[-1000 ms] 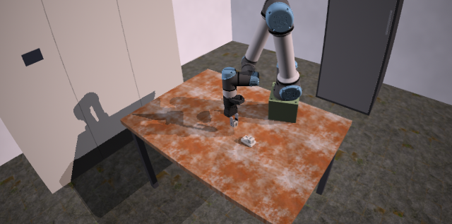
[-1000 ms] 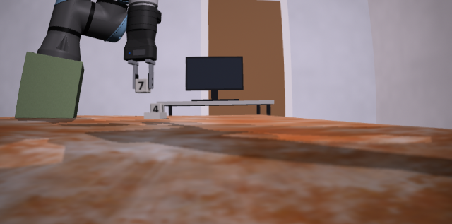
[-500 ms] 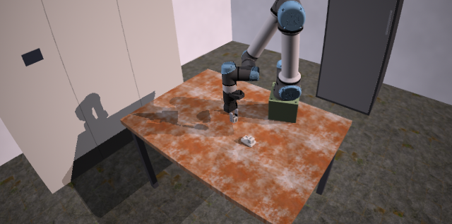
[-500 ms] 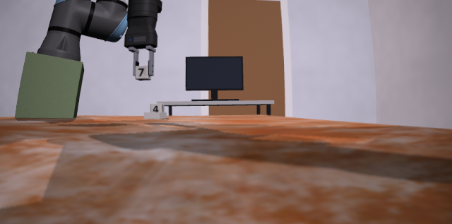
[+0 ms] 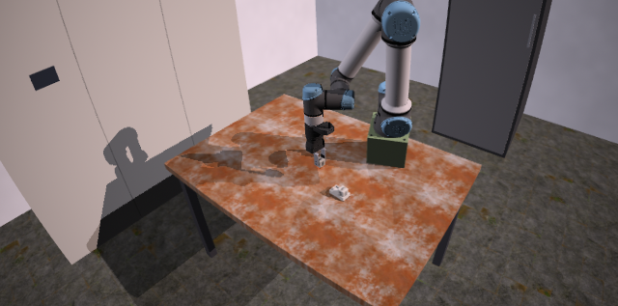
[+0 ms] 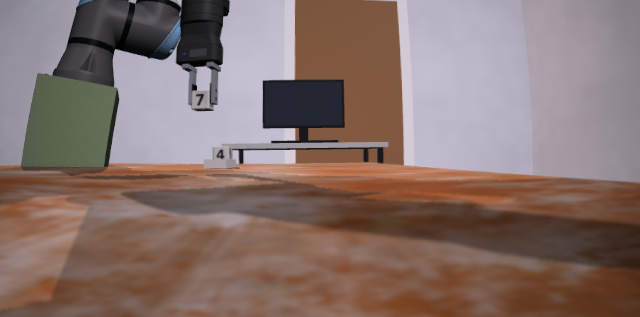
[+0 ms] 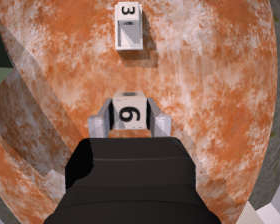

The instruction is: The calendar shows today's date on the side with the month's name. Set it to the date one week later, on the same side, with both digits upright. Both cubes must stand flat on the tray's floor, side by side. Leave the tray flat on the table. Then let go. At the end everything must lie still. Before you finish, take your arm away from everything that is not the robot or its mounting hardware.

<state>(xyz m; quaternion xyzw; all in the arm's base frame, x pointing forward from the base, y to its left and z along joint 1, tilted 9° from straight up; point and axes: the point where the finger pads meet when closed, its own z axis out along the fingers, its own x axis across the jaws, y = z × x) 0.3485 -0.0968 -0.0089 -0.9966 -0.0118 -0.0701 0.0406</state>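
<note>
Right now the white tray is 1 cm behind my hand, 11 cm to the left of it and 12 cm below it.
</note>
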